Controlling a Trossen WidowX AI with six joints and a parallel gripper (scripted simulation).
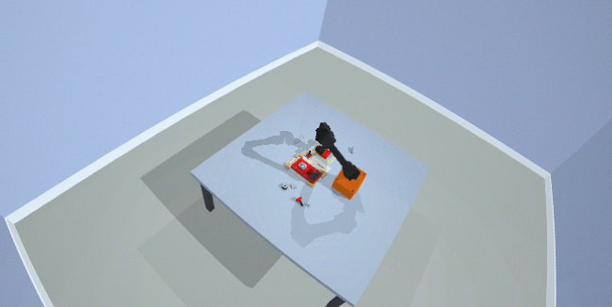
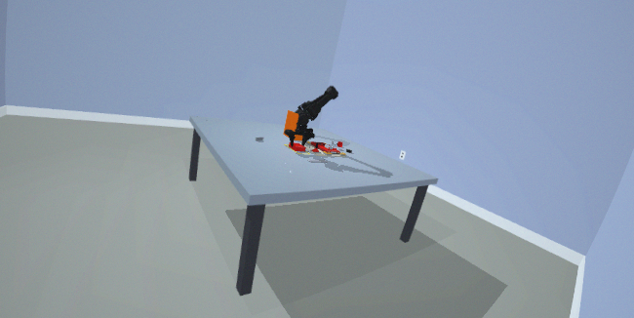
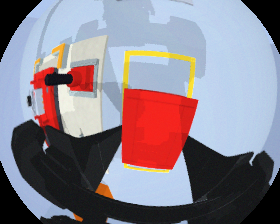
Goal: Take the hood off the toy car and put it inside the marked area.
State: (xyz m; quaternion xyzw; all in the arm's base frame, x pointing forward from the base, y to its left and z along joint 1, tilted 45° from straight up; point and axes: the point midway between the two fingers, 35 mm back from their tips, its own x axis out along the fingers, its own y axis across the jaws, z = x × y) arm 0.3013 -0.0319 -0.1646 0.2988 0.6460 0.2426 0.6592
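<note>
The red hood is right at my gripper tip. Also, from my gripper tip: grey wheel: 430 mm to the left, 30 mm ahead.
</note>
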